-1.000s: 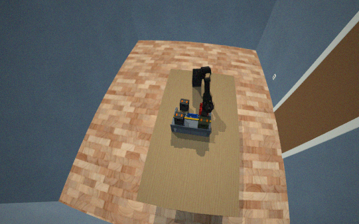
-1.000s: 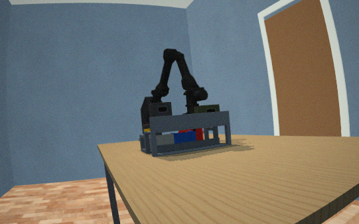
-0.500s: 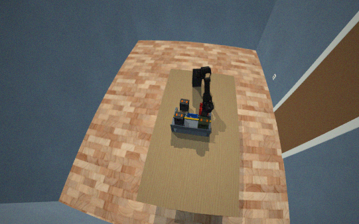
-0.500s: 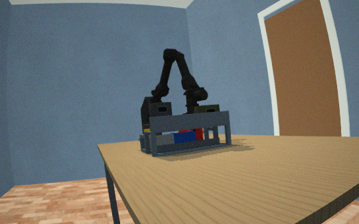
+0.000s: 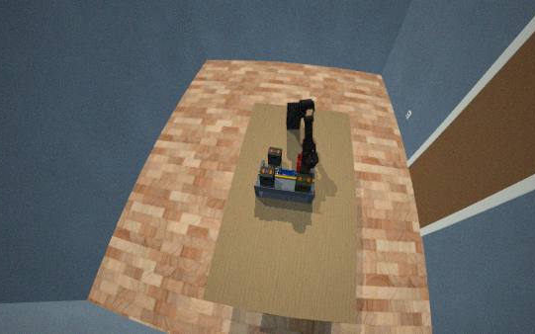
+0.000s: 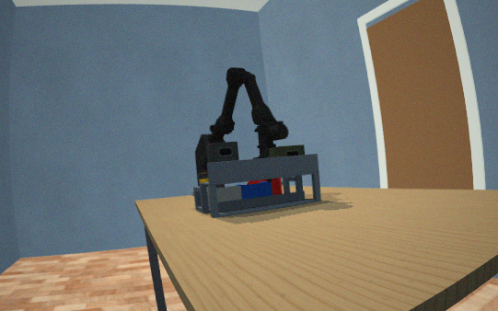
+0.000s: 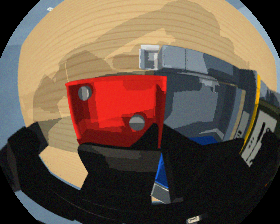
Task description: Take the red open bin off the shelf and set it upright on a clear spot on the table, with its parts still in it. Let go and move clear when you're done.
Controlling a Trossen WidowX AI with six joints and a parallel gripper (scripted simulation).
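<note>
Now: hand 60 mm past the red bin, 50 mm above it and 10 mm to the left of it. The rest, counted from my hand: blue bin (100 mm ahead, 90 mm to the right, 60 mm below); then grey bin (200 mm to the right, 120 mm ahead, 60 mm below).
</note>
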